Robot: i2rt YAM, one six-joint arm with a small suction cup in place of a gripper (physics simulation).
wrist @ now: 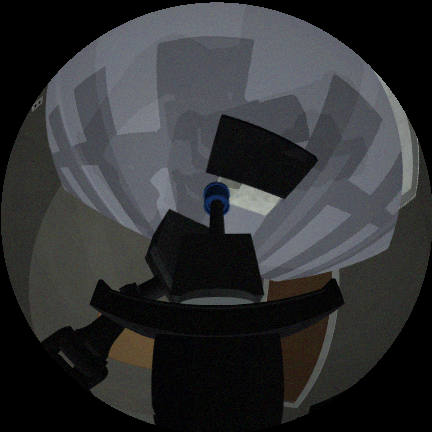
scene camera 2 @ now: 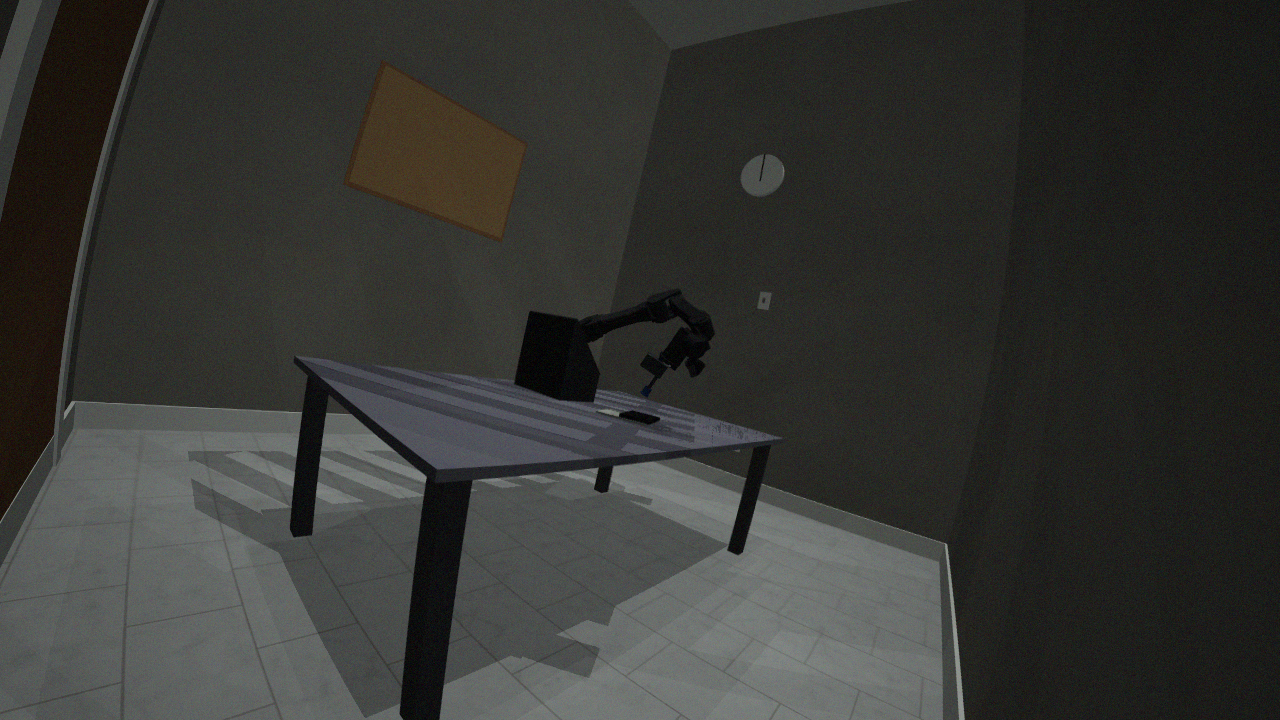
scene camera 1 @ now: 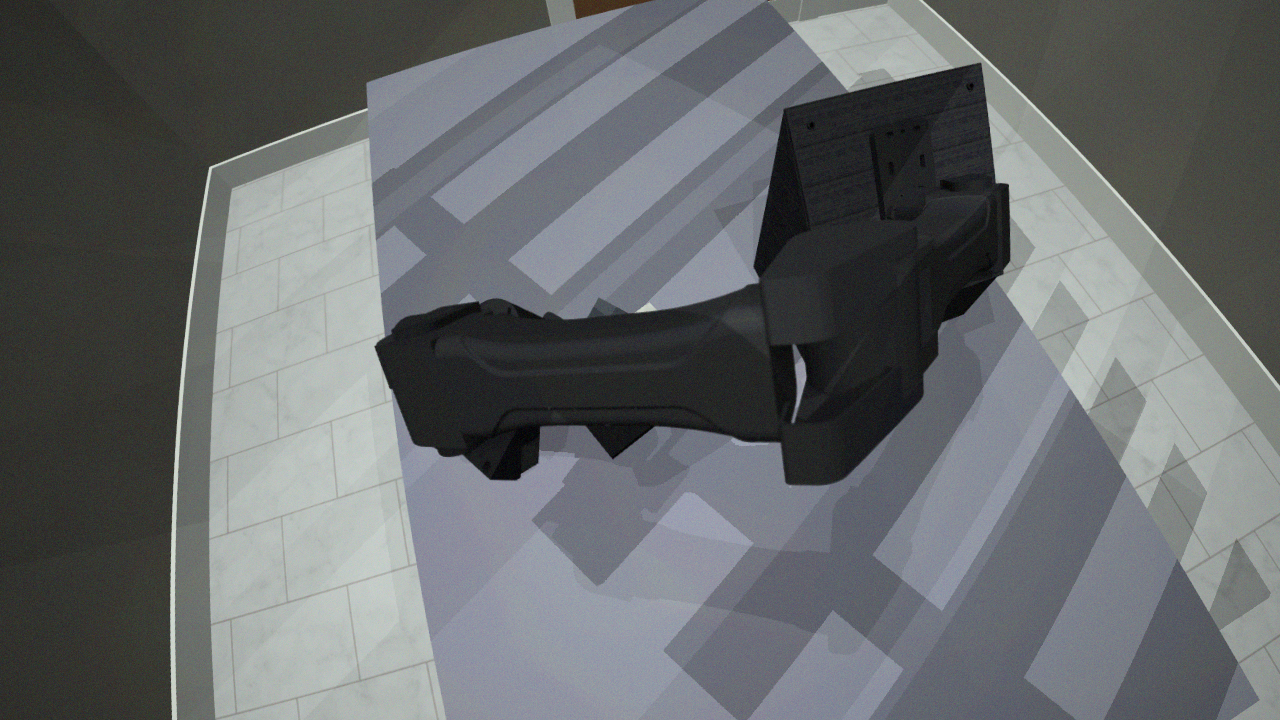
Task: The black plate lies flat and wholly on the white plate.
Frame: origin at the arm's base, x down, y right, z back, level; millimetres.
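Seen in the pictures: hand, its tool point: [wrist: 216, 193] [scene camera 2: 644, 394]; arm's base, origin of its link: [wrist: 163, 283] [scene camera 2: 567, 346] [scene camera 1: 907, 216].
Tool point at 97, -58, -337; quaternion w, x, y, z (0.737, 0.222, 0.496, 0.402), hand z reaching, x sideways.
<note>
Offsets run from my tool point to a thing's middle, as dx, dy, dz. Level surfaces: height alone.
The black plate {+69, +39, -32} [scene camera 2: 640, 417] [wrist: 262, 156] is a dark rectangle low at the table top. A pale strip of the white plate {+77, +66, +1} [scene camera 2: 610, 412] [wrist: 255, 201] shows along one long edge of it; the rest of the white plate is hidden, so I cannot tell how far the two overlap or whether the black plate lies quite flat. In scene camera 1 a small pale corner of the white plate [scene camera 1: 646, 308] shows behind the arm. My suction gripper [scene camera 2: 646, 391] [wrist: 216, 192], with a blue cup, is open and holds nothing. It hangs above the table, apart from the black plate.
The arm's dark base block [scene camera 1: 895, 161] [scene camera 2: 556, 356] stands on the grey-violet table {dx +80} [scene camera 1: 537, 644] [scene camera 2: 402, 420]. The arm reaches out from it over the plates and hides most of them in scene camera 1. Striped shadows cross the table top.
</note>
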